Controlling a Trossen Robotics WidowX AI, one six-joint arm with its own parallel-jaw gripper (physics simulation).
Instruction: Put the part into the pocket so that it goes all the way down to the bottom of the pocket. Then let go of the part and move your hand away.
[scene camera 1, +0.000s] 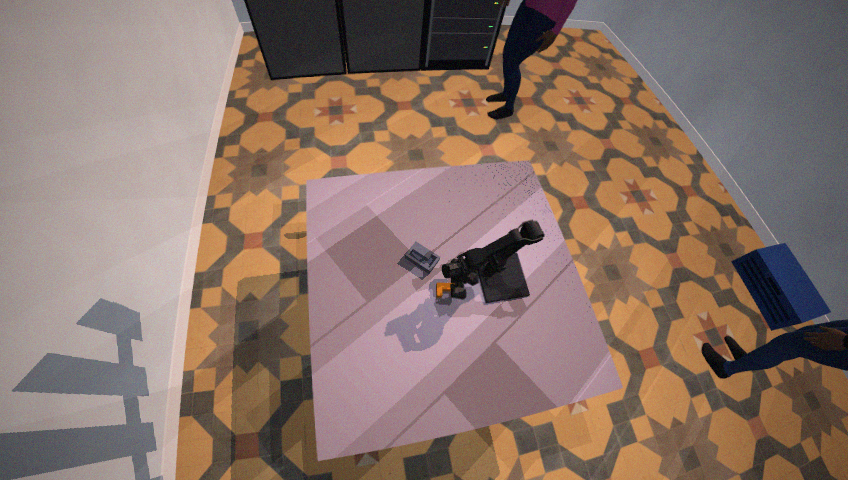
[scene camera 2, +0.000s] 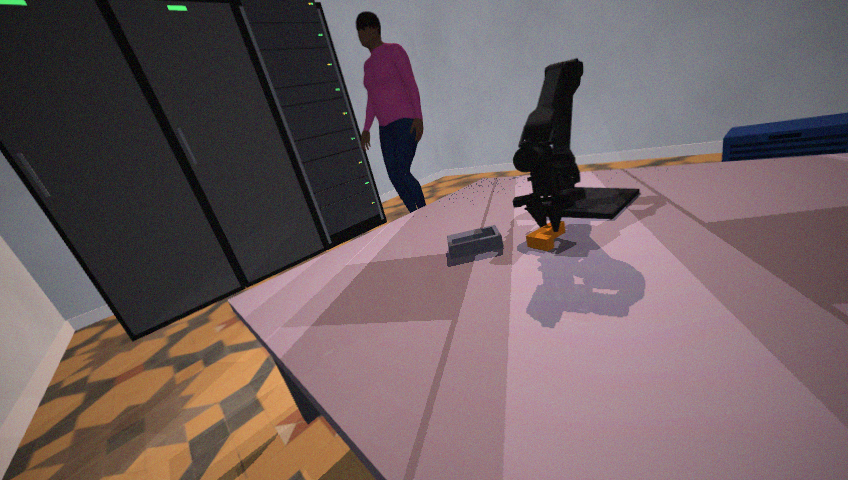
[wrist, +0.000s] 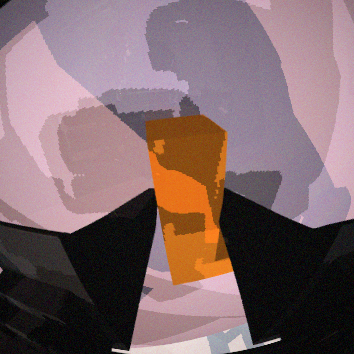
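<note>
The orange L-shaped part is at the table surface, in front of the arm; whether it touches the table is hard to tell. My gripper is shut on the part, with one black finger against each side of it in the wrist view. The fingers point down, and in scene camera 1 the arm hides the fingertips. The grey block with the pocket stands apart from the part, to its left in scene camera 2. The pocket's opening faces up, and its bottom is hard to see.
The arm's black base plate lies on the pink table, behind the gripper in scene camera 2. Dark cabinets stand beyond the table. A person in a magenta top stands near them.
</note>
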